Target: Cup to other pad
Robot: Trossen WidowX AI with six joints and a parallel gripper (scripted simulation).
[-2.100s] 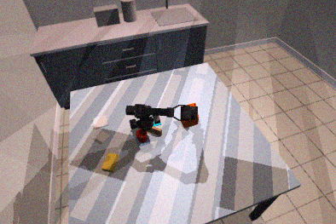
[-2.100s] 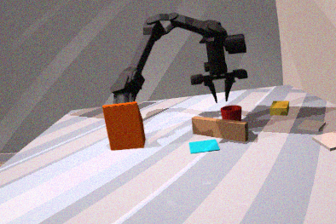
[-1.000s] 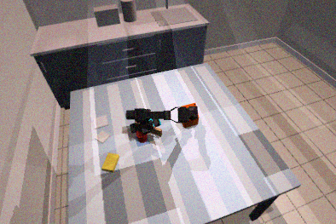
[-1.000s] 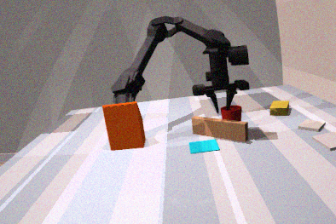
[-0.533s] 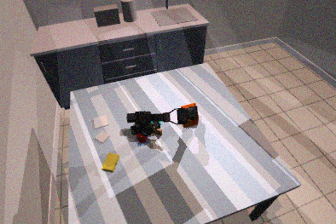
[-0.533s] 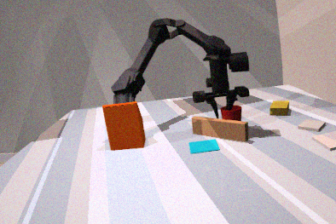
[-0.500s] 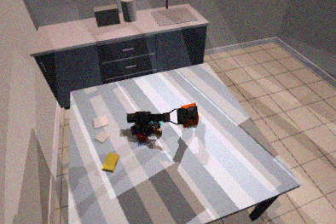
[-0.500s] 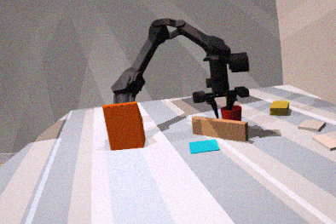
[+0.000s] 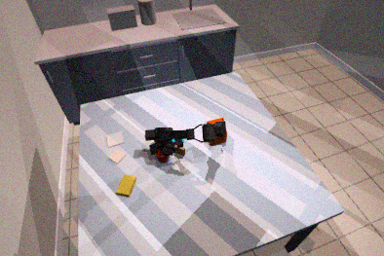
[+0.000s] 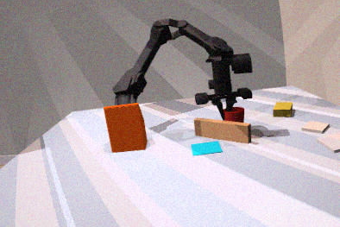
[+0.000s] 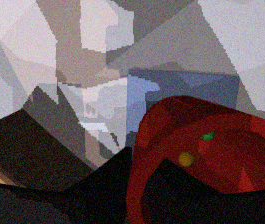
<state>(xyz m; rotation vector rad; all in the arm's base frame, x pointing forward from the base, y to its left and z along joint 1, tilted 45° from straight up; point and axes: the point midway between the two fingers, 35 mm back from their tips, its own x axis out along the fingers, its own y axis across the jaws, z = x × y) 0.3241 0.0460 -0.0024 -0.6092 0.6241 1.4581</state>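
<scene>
Now: the pale blue pad 30 mm ahead of my gripper tip and 50 mm below it. Also, from my gripper tip: red cup: 30 mm ahead; wooden block: 30 mm behind, 60 mm to the right, 20 mm below; yellow block: 260 mm ahead, 110 mm to the left, 20 mm below.
</scene>
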